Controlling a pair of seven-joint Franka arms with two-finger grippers.
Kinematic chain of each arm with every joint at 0, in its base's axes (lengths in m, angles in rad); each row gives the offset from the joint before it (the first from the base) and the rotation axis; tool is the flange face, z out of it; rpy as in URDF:
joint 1: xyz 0 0 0.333 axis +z
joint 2: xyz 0 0 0 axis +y
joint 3: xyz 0 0 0.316 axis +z
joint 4: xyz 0.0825 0 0 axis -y
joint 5: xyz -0.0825 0 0.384 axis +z
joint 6: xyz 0 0 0 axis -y
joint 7: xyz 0.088 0 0 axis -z
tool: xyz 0 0 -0.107 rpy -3.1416 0 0
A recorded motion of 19 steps. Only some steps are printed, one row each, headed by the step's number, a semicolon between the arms.
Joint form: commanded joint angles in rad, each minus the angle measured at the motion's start. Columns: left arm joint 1, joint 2, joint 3, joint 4, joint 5, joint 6, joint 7; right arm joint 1, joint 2, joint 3, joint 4, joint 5, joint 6, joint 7.
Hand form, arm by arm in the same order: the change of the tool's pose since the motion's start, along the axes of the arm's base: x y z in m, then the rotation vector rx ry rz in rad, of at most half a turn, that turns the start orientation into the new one. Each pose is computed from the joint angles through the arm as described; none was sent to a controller.
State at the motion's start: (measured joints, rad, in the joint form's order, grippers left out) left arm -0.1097 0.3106 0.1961 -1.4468 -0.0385 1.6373 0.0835; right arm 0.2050 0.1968 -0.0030 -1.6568 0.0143 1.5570 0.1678
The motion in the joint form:
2: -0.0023 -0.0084 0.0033 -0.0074 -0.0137 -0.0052 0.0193; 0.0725 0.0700 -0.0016 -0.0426 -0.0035 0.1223 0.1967
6: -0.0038 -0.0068 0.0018 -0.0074 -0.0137 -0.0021 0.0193; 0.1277 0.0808 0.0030 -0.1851 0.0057 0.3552 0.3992
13: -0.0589 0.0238 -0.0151 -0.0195 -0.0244 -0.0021 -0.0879; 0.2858 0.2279 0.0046 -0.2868 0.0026 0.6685 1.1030
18: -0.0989 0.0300 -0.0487 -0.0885 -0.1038 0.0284 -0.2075; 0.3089 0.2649 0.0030 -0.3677 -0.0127 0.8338 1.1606
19: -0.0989 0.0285 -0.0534 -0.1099 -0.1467 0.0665 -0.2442; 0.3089 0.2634 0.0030 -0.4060 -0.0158 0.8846 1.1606
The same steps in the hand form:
2: -0.0028 -0.0008 0.0015 -0.0166 0.0030 -0.0154; 0.0054 0.0443 -0.0540 -0.0575 -0.0215 -0.1177
6: -0.0020 -0.0025 0.0007 -0.0166 0.0016 -0.0183; -0.0078 0.0781 -0.1092 -0.0711 -0.1037 -0.2640
13: 0.0023 -0.0488 -0.0248 -0.0141 0.0442 0.0200; -0.0426 0.1668 -0.2195 -0.1821 -0.1928 -0.7988
18: -0.0054 -0.0992 -0.0589 -0.0775 0.0973 0.0905; -0.0600 0.1713 -0.2607 -0.1589 -0.2357 -0.8293
19: -0.0047 -0.1050 -0.0649 -0.1149 0.0853 0.1379; -0.0672 0.1672 -0.2701 -0.1483 -0.2459 -0.8286

